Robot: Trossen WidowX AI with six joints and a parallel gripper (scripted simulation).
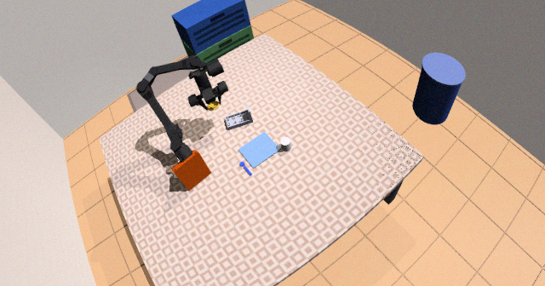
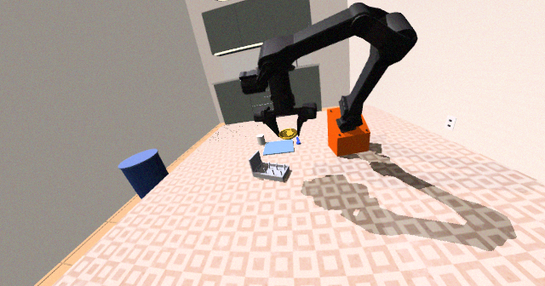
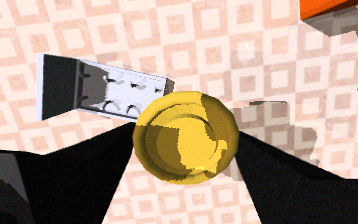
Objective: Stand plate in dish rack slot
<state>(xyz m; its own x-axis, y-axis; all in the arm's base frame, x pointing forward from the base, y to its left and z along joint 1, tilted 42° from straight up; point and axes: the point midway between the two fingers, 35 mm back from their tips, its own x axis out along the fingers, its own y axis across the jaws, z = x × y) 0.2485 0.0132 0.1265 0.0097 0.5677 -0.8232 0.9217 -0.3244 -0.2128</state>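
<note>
My gripper tip is 13 cm above the grey dish rack, 8 cm short of it and 3 cm to the left of it. From my gripper tip the other things lie so: small blue spoon: 26 cm to the right, 15 cm below, 8 cm behind; yellow plate: 1 cm above; light blue mat: 24 cm to the right, 16 cm below, 3 cm ahead.
</note>
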